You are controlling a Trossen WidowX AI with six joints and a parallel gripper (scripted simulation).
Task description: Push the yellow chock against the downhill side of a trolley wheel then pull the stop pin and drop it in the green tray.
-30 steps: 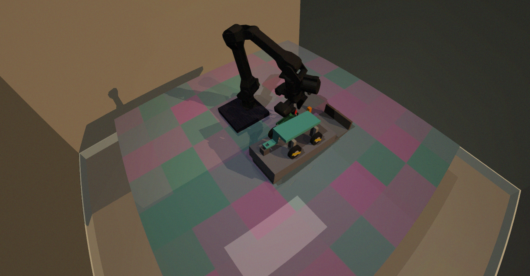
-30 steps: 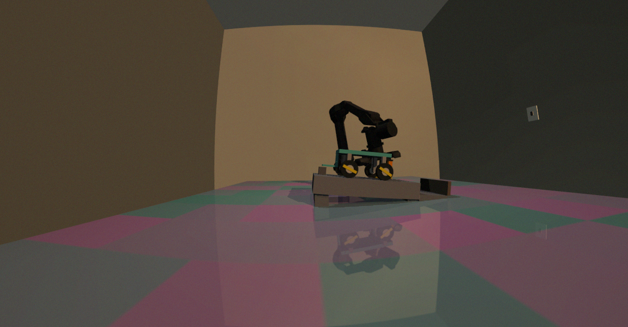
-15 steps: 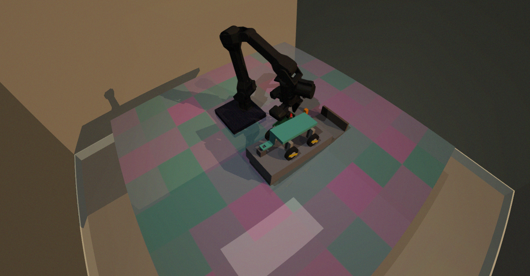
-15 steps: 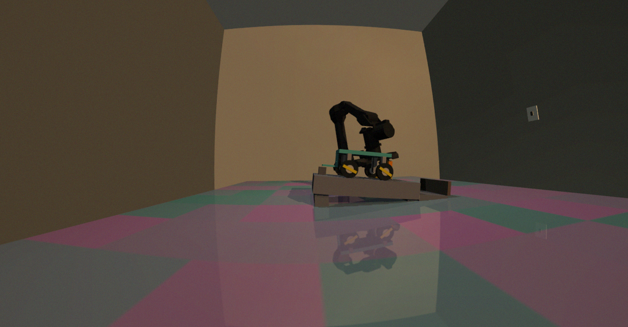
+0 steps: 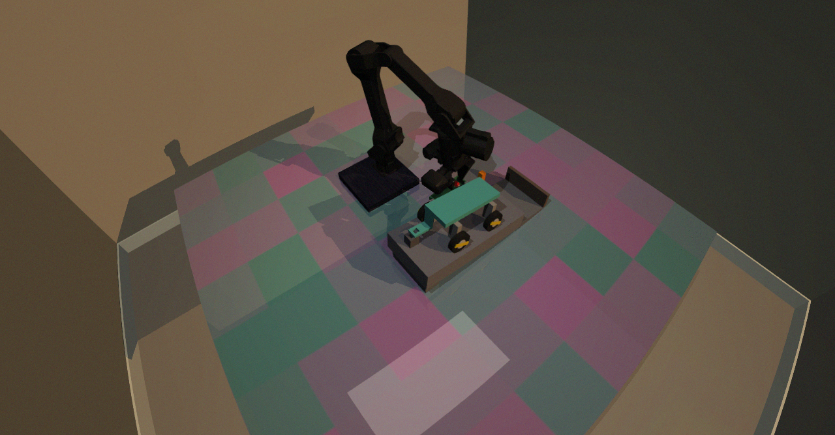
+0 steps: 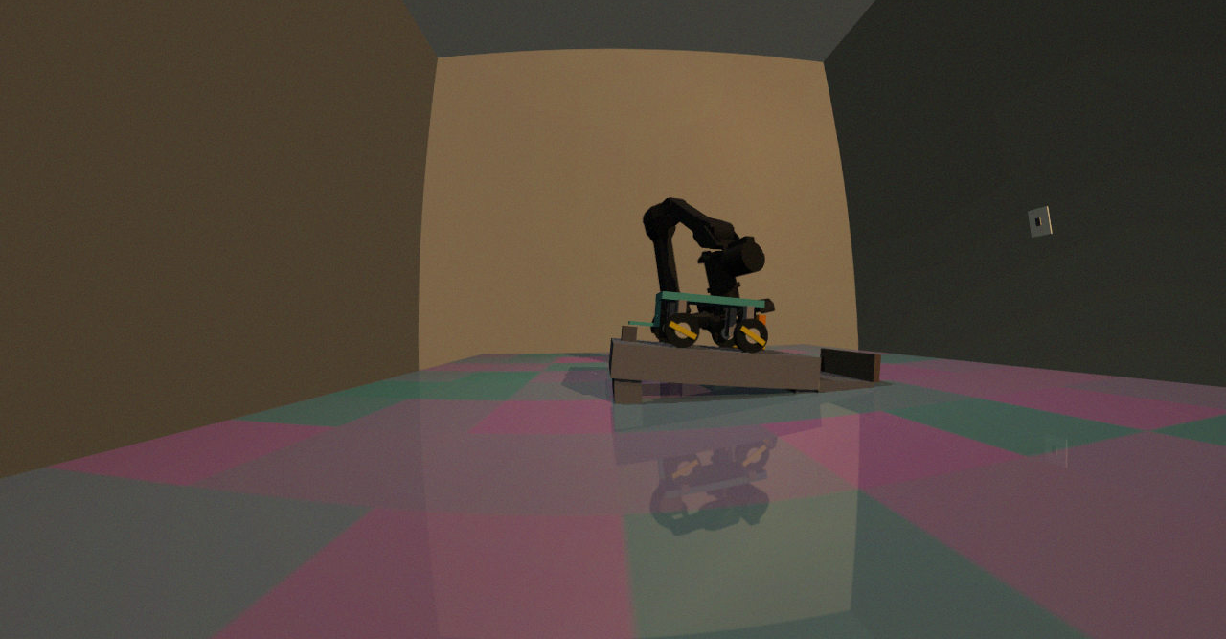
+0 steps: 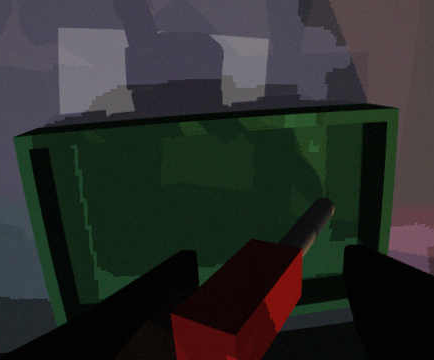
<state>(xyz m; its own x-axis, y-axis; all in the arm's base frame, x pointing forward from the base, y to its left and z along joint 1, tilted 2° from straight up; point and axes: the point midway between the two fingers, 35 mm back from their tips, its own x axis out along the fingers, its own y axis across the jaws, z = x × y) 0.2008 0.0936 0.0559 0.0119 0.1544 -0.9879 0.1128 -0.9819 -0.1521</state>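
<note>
My gripper tip is now 1 cm to the left of the green tray and 5 cm above it. The rest, counted from my gripper tip: red-headed stop pin (right at my gripper tip); yellow chock (7 cm ahead, 4 cm above); grey ramp (13 cm ahead, 10 cm to the right).
</note>
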